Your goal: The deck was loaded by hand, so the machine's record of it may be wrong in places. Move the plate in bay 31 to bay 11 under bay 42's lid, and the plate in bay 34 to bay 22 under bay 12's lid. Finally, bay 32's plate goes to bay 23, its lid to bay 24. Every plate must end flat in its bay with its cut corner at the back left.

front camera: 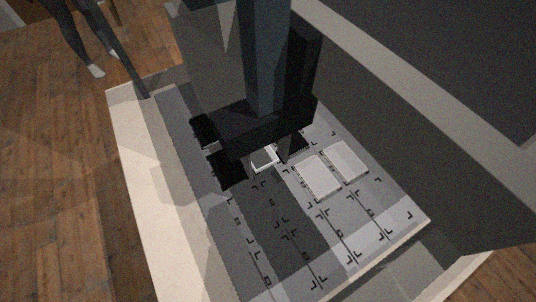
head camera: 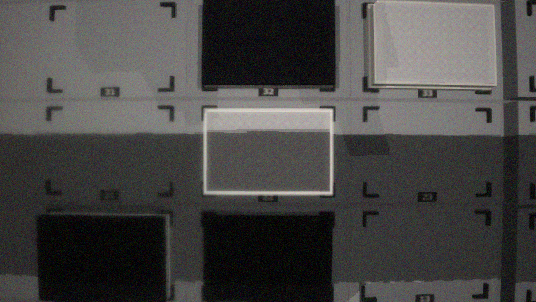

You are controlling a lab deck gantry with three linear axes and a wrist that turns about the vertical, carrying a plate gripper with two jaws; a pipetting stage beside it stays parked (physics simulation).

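Frame: origin at the robot's base, x ahead, y left, z up, level; centimetres.
Seen in the pictures: gripper, fingertip midpoint: [front camera: 265, 166]; robot's base, link origin: [front camera: 189, 122] [head camera: 53, 291].
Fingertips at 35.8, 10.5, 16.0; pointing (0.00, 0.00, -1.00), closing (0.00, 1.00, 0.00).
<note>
Offsets run from my fingertips to a thing's top centre, as dx, dy, dz. "spot": to the spot under its first point.
The gripper [front camera: 267, 156] is low over bay 22 in the front view and looks open. One jaw shows between bay 22 and bay 32, apart from the plate; its body hides the other. A bright-rimmed plate {-13.0, +4.5, -14.6} [front camera: 257, 171] [head camera: 268, 162] lies flat in bay 22. Black labware {-13.0, +15.2, -14.3} [head camera: 268, 45] [front camera: 298, 143] covers bay 32. Bay 11 {spot: -29.0, -5.8, -14.3} [head camera: 102, 257] [front camera: 203, 129] and bay 12 {spot: -13.0, -5.7, -15.2} [head camera: 268, 255] [front camera: 226, 171] hold black labware too. Bays 31 {spot: -29.4, +15.0, -16.0} [head camera: 111, 50], 21 and 23 {spot: +3.3, +3.7, -16.0} [head camera: 427, 160] show no plate. Bay 42 is hidden. Cut corners are too dark to tell.
Pale lidded labware {+3.4, +15.2, -14.6} [head camera: 434, 45] [front camera: 317, 178] stands in bay 33, its top offset from the part beneath. Another pale piece {+3.4, +25.9, -14.6} [front camera: 345, 161] stands behind it. The dark gantry column [front camera: 265, 55] rises from the gripper and hides the deck's back part.
</note>
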